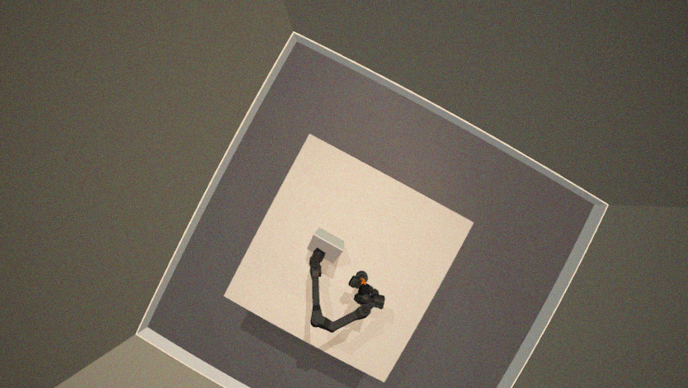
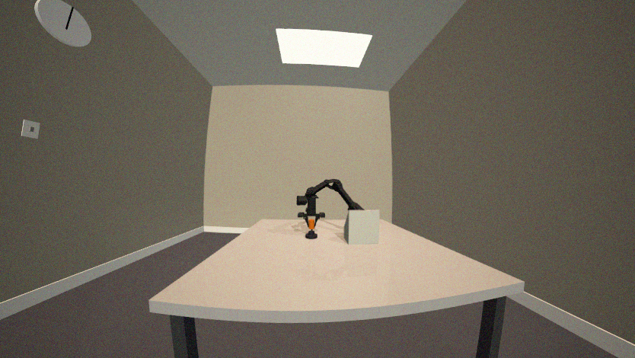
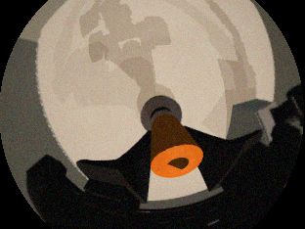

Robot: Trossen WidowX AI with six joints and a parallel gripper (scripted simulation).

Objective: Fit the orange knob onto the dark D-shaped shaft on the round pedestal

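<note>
The orange knob is 2 cm above my gripper tip. Round my gripper tip: dark round pedestal 4 cm below.
</note>
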